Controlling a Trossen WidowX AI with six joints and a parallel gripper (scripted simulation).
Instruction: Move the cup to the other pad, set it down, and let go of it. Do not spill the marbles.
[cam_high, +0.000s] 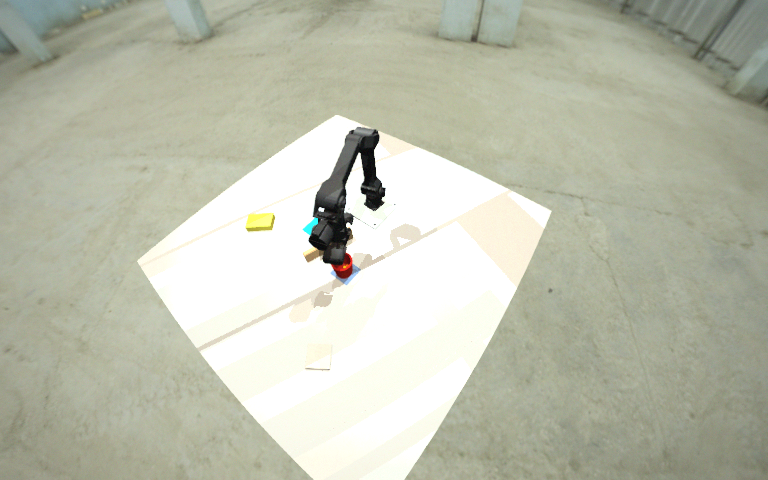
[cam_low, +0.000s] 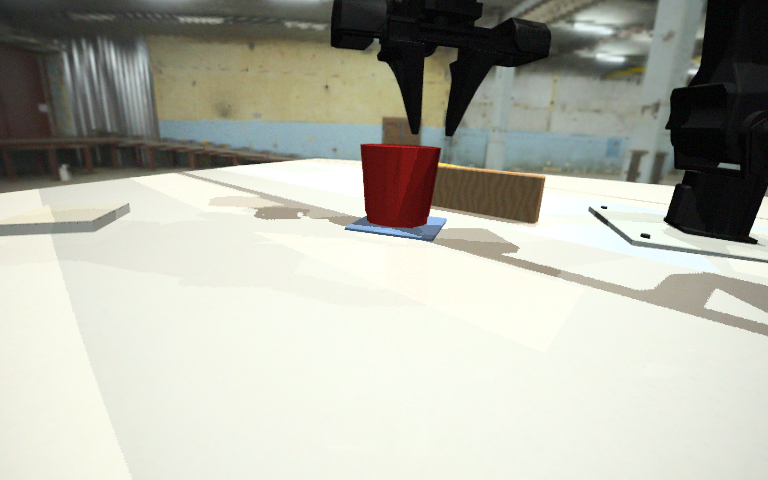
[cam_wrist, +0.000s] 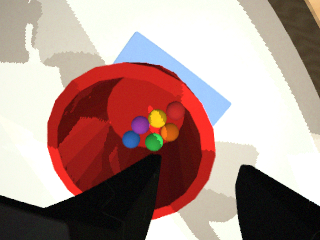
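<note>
My gripper tip is 20 mm short of the red cup, 20 mm to the right of it and 50 mm above it. Round my gripper tip: wooden bar (10 mm behind, 100 mm to the right, 70 mm below); then blue pad (20 mm ahead, 20 mm to the left, 90 mm below); then cyan pad (40 mm behind, 210 mm to the right, 90 mm below).
</note>
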